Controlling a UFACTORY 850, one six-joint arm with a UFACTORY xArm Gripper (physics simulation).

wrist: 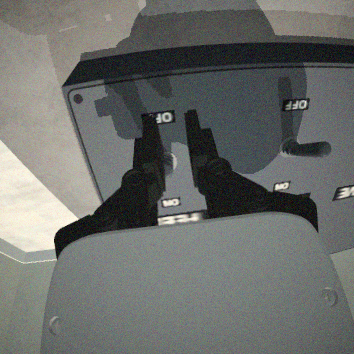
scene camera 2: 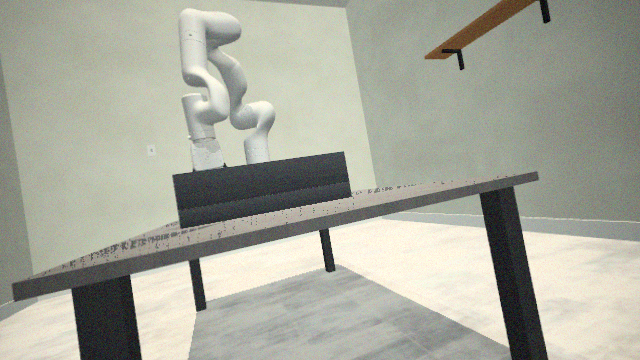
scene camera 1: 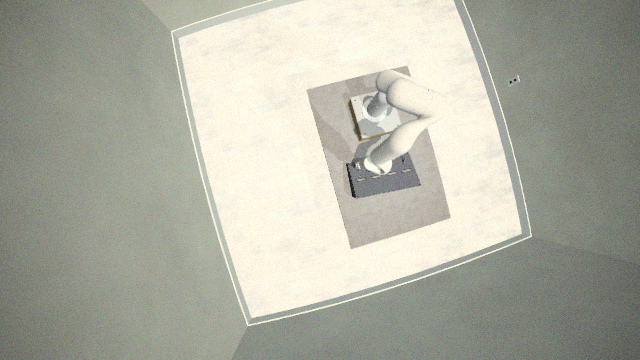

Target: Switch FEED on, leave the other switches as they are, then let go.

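Observation:
The dark switch panel (scene camera 1: 390,188) (scene camera 2: 262,182) (wrist: 240,90) lies on the table. In the wrist view, the FEED label (wrist: 182,218) is partly covered by the gripper, with an ON label (wrist: 171,202) and a partly covered OFF label (wrist: 165,117) above it. The FEED switch (wrist: 171,162) shows as a short rounded piece between the fingers, close to the left one. Its lean cannot be told. My gripper (wrist: 172,129) is open; its black fingers stand apart on both sides of the switch, with a gap at the right finger. In scene camera 2 the fingers are hidden behind the panel.
A neighbouring switch lever (wrist: 312,149) sticks out to the right of my fingers, with OFF and ON labels beside it. Another lever (scene camera 1: 403,161) stands near the panel's right end. The table (scene camera 1: 425,212) (scene camera 2: 310,226) carries the panel and the arm's base. A wooden shelf (scene camera 2: 480,31) hangs on the wall.

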